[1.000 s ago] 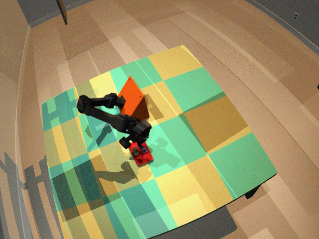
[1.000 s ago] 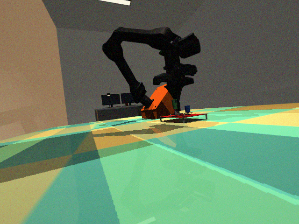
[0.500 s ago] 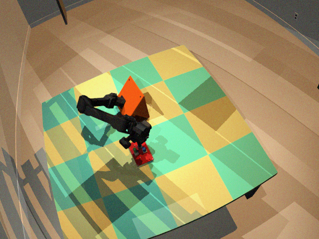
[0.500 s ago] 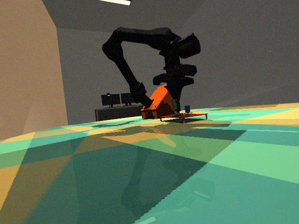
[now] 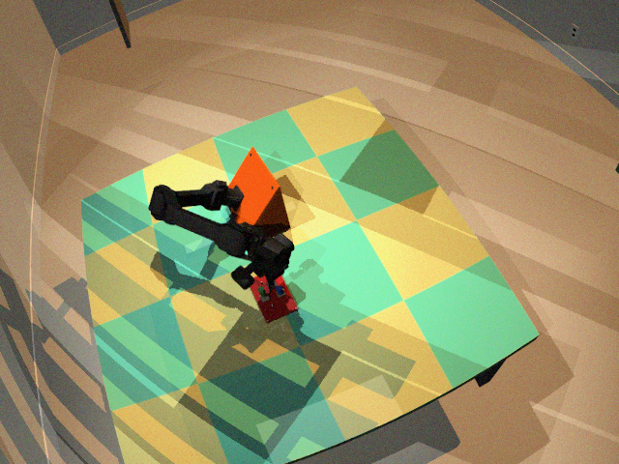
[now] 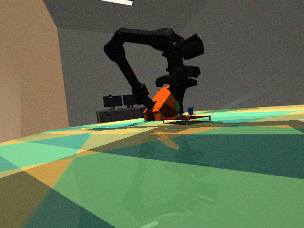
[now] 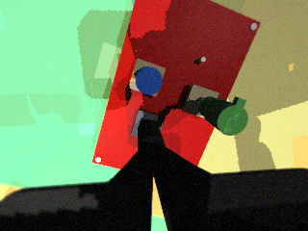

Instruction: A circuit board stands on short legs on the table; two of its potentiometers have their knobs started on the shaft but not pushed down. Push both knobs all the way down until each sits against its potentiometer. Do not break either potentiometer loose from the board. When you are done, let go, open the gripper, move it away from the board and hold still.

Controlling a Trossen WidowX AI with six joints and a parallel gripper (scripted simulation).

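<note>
Right now my gripper tip is 4 cm to the left of the green knob and 3 cm short of it. Also, from my gripper tip: black knob 3 cm below.
</note>
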